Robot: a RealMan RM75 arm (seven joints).
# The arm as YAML. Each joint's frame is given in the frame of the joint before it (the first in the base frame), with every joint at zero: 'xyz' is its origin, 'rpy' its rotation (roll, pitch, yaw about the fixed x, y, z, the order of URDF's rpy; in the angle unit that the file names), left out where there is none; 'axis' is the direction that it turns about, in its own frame. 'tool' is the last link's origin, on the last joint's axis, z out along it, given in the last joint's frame.
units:
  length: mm
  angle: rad
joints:
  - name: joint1
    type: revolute
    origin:
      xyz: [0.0, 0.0, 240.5]
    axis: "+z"
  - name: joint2
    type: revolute
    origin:
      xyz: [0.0, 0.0, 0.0]
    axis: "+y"
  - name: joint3
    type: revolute
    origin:
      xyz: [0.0, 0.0, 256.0]
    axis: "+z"
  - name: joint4
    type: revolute
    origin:
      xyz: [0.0, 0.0, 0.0]
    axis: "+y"
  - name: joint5
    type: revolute
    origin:
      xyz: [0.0, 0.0, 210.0]
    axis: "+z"
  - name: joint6
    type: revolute
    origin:
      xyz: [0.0, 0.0, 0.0]
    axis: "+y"
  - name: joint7
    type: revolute
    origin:
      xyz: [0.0, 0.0, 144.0]
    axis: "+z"
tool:
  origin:
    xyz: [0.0, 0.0, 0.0]
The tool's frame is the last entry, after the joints.
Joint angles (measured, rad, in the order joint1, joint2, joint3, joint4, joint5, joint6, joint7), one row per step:
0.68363, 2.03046, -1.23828, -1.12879, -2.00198, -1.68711, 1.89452
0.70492, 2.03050, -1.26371, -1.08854, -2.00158, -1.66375, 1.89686
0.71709, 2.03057, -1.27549, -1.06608, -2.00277, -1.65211, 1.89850
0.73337, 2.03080, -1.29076, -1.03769, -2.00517, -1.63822, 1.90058
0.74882, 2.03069, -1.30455, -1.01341, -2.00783, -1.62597, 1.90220
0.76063, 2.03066, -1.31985, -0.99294, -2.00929, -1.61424, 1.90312
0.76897, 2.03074, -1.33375, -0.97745, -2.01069, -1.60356, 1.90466
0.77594, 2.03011, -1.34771, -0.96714, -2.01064, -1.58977, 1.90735
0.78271, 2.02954, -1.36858, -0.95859, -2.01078, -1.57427, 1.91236
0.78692, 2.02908, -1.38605, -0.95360, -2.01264, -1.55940, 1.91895
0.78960, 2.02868, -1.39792, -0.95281, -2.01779, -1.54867, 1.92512
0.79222, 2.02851, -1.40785, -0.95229, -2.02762, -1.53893, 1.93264
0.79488, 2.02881, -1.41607, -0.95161, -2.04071, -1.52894, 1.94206
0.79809, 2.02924, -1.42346, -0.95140, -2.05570, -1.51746, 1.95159
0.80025, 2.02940, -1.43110, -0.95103, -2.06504, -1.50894, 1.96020
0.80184, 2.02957, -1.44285, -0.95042, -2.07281, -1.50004, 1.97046
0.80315, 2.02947, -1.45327, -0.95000, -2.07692, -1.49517, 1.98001
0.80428, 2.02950, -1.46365, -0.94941, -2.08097, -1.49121, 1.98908
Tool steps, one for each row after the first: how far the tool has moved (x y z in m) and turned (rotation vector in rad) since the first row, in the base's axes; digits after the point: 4 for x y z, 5 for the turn. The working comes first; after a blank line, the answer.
Tool pose at each row, in the base's axes (x y z in m, rotation vector in rad; the steps are taken from these numbers as rounded here):
0.1315, 0.3437, -0.0002, 3.05678, -0.26046, -0.17070
0.1302, 0.3458, -0.0087, 3.04227, -0.27157, -0.14993
0.1298, 0.3469, -0.0130, 3.03493, -0.27932, -0.13717
0.1291, 0.3482, -0.0186, 3.02531, -0.28736, -0.11810
0.1283, 0.3495, -0.0233, 3.01803, -0.29124, -0.09901
0.1280, 0.3501, -0.0277, 3.01130, -0.29340, -0.08023
0.1281, 0.3504, -0.0315, 3.00673, -0.29591, -0.06340
0.1277, 0.3513, -0.0345, 3.00801, -0.29590, -0.04985
0.1272, 0.3516, -0.0383, 3.00819, -0.29299, -0.02917
0.1271, 0.3520, -0.0413, 3.01134, -0.29346, -0.01039
0.1271, 0.3526, -0.0432, 3.01635, -0.29276, 0.00734
0.1278, 0.3533, -0.0447, 3.02243, -0.29428, 0.02992
0.1287, 0.3543, -0.0462, 3.02980, -0.29924, 0.05497
0.1296, 0.3557, -0.0475, 3.03982, -0.30299, 0.08097
0.1302, 0.3564, -0.0487, 3.04552, -0.30718, 0.10020
0.1309, 0.3566, -0.0505, 3.04871, -0.31211, 0.12147
0.1313, 0.3563, -0.0520, 3.04815, -0.31728, 0.13765
0.1318, 0.3558, -0.0535, 3.04657, -0.32206, 0.15394

-0.0013, 0.0021, -0.0085, -0.01604, -0.01201, -0.00676
-0.0017, 0.0032, -0.0128, -0.02420, -0.01966, -0.01155
-0.0024, 0.0045, -0.0184, -0.03514, -0.03121, -0.01642
-0.0032, 0.0058, -0.0231, -0.04386, -0.04299, -0.01857
-0.0035, 0.0064, -0.0275, -0.05201, -0.05463, -0.01960
-0.0034, 0.0067, -0.0313, -0.05773, -0.06528, -0.02090
-0.0038, 0.0076, -0.0343, -0.05747, -0.07429, -0.02056
-0.0043, 0.0079, -0.0381, -0.05889, -0.08780, -0.01815
-0.0044, 0.0083, -0.0411, -0.05691, -0.10043, -0.01800
-0.0044, 0.0089, -0.0430, -0.05297, -0.11249, -0.01710
-0.0037, 0.0096, -0.0445, -0.04797, -0.12784, -0.01755
-0.0028, 0.0106, -0.0460, -0.04141, -0.14495, -0.02021
-0.0019, 0.0120, -0.0473, -0.03209, -0.16277, -0.02203
-0.0013, 0.0127, -0.0485, -0.02667, -0.17581, -0.02433
-0.0006, 0.0129, -0.0503, -0.02361, -0.19000, -0.02708
-0.0002, 0.0126, -0.0518, -0.02407, -0.20065, -0.03014
0.0003, 0.0121, -0.0533, -0.02548, -0.21130, -0.03296

